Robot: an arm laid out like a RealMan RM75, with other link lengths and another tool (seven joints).
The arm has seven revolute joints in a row. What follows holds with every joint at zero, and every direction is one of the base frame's. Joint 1 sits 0.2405 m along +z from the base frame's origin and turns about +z. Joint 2 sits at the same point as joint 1 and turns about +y. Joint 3 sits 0.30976 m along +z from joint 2 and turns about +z. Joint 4 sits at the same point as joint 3 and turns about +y. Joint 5 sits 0.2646 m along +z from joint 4 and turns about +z. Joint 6 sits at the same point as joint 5 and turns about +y. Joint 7 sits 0.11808 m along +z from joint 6 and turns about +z. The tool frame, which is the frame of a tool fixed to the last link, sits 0.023 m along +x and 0.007 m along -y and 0.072 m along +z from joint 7; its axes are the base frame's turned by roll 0, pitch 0.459 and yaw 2.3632 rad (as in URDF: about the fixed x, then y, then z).
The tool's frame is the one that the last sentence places.
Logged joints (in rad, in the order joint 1, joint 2, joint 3, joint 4, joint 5, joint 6, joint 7), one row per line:
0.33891 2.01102 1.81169 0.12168 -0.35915 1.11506 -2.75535
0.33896 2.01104 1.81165 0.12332 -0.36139 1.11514 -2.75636
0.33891 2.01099 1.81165 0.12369 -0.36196 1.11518 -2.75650
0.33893 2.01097 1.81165 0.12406 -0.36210 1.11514 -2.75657
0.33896 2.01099 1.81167 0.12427 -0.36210 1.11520 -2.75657
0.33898 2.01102 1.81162 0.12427 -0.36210 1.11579 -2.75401
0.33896 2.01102 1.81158 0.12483 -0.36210 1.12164 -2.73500
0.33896 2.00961 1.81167 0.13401 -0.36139 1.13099 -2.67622
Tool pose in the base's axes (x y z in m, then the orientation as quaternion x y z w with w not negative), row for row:
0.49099 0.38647 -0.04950 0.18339 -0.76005 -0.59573 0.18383
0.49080 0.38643 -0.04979 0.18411 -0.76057 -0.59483 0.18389
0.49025 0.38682 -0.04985 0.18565 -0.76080 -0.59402 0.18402
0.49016 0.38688 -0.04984 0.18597 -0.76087 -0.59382 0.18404
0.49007 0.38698 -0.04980 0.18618 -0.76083 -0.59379 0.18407
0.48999 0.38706 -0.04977 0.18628 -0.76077 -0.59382 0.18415
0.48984 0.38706 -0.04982 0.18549 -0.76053 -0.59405 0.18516
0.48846 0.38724 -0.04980 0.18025 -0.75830 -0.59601 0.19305
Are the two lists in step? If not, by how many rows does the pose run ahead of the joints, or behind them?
The pose runs 1 row behind the joints: the pose in row i belongs to the joints in row i - 1.
